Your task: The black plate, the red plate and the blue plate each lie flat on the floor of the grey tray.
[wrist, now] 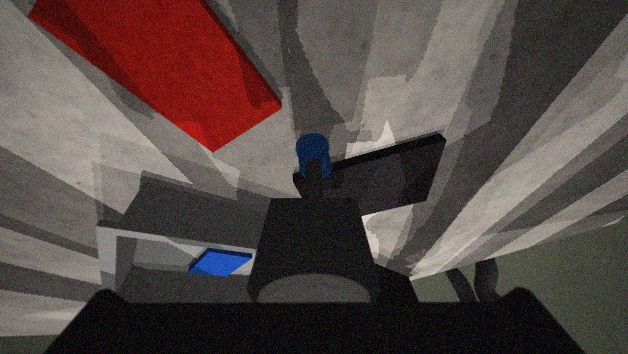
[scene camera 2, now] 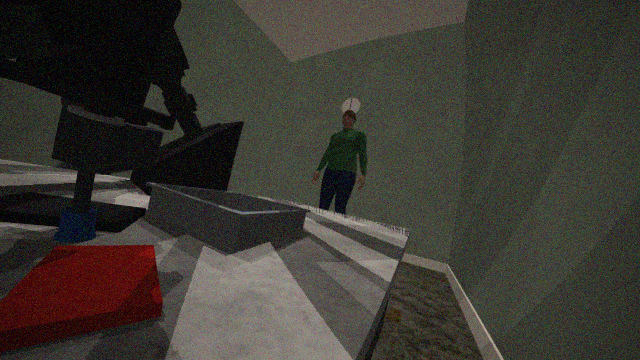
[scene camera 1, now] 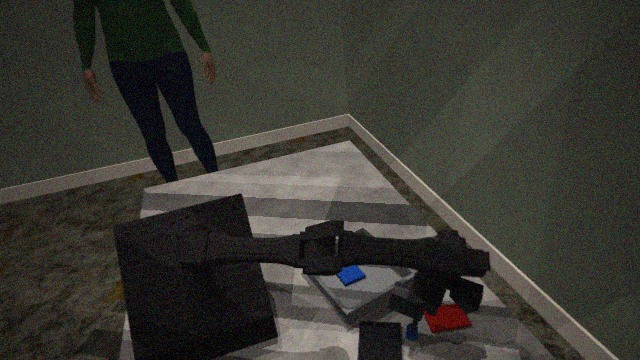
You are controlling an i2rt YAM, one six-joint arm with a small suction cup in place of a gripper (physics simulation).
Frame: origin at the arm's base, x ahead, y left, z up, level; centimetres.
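Where they show: hand at its tool point: [wrist: 313,148] [scene camera 2: 77,238] [scene camera 1: 410,336]; arm's base at its link origin: [scene camera 2: 196,135] [scene camera 1: 195,254].
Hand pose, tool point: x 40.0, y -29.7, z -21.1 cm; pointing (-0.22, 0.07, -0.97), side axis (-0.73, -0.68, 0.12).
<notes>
Things, the pixels of their top centre, and the offset from my tool point.
- blue plate at its top centre: [wrist: 219,265] [scene camera 1: 346,269] dx -3.0, dy +26.0, dz +1.6 cm
- grey tray at its top centre: [wrist: 216,284] [scene camera 2: 240,199] [scene camera 1: 355,265] dx -1.9, dy +22.3, dz +5.3 cm
- red plate at its top centre: [wrist: 181,72] [scene camera 2: 100,270] [scene camera 1: 446,316] dx +10.2, dy +0.0, dz +1.2 cm
- black plate at its top centre: [wrist: 368,192] [scene camera 2: 72,206] [scene camera 1: 379,347] dx -8.2, dy +0.1, dz +1.3 cm
The blue plate [scene camera 1: 351,275] [wrist: 222,263] lies inside the grey tray [scene camera 1: 372,290] [scene camera 2: 200,215] [wrist: 195,207]; the tray walls hide it in scene camera 2. The red plate [scene camera 1: 447,318] [scene camera 2: 95,282] [wrist: 165,65] lies flat on the table, outside the tray. The black plate [scene camera 1: 380,341] [scene camera 2: 120,215] [wrist: 390,175] lies on the table outside the tray, on the other side of my gripper from the red plate. My gripper [scene camera 1: 412,332] [scene camera 2: 75,226] [wrist: 313,150], a small blue suction cup, is open and bears nothing. It hangs low between the black and red plates, apart from the tray.
The arm [scene camera 1: 390,251] reaches across above the tray and partly hides it in scene camera 1. A big black block [scene camera 1: 200,310] [scene camera 2: 205,165] stands under the arm's base. A person in a green top [scene camera 1: 145,30] [scene camera 2: 347,152] stands beyond the table, near the walls.
</notes>
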